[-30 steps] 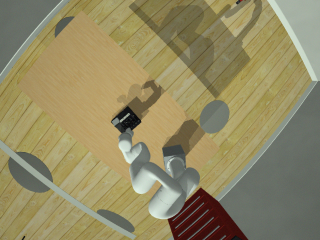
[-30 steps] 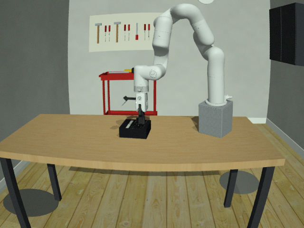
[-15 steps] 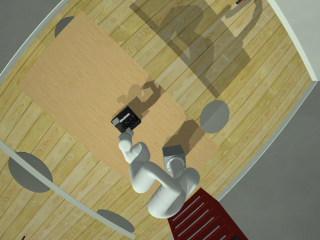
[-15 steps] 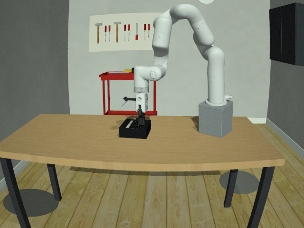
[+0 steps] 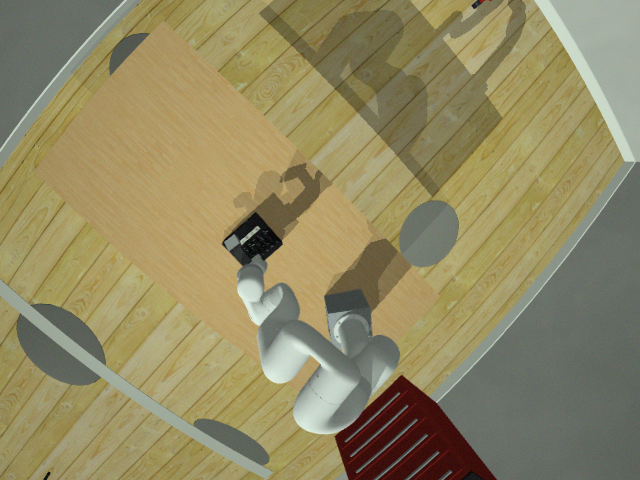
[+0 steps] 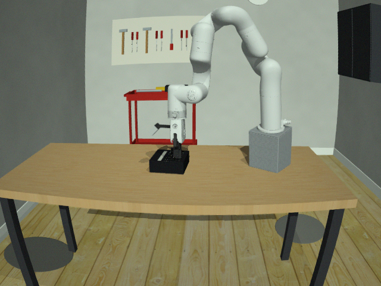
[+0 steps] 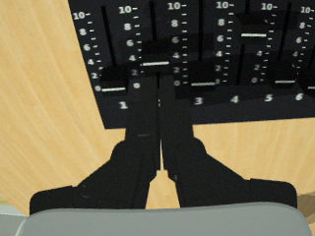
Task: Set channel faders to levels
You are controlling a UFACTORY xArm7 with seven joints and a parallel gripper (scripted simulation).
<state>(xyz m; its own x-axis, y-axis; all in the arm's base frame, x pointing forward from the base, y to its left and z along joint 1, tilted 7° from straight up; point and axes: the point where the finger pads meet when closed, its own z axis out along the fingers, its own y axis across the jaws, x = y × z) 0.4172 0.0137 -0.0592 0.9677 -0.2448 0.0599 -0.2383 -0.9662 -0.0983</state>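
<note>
Now: the channel 5 cap 7 cm to the right of my hand and 2 cm below it. From my hand the other things lie so: master cap (2 cm ahead, 12 cm to the right, 2 cm below); then channel 6 fader cap (1 cm behind, 9 cm to the right, 2 cm below).
</note>
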